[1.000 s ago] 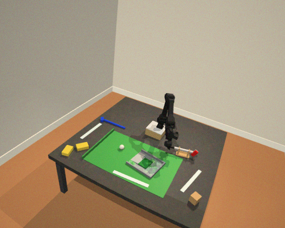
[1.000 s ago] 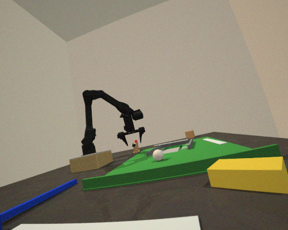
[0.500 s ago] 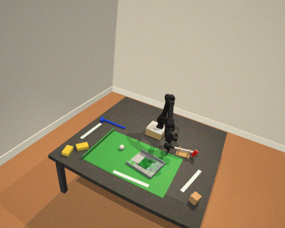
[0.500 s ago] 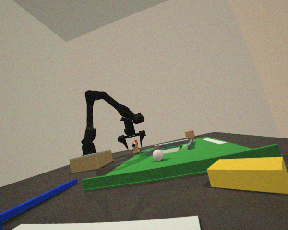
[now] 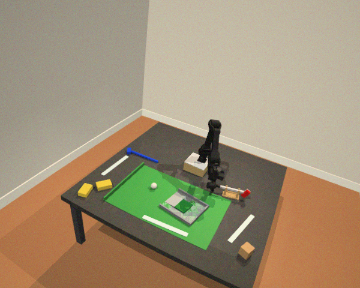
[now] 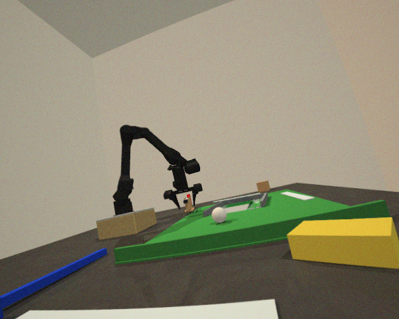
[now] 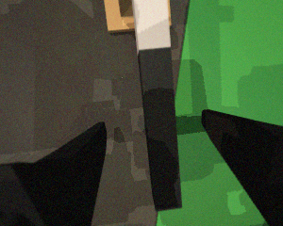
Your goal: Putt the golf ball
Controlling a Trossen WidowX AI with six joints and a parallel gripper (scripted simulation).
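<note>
My gripper tip is 20 mm past the red putter, 110 mm to the right of it and 30 mm below it. Round my gripper tip: white golf ball: 180 mm ahead, 380 mm to the right; then tan cube: 430 mm ahead, 330 mm to the left; then small wooden stand: 20 mm behind, 130 mm to the left.
</note>
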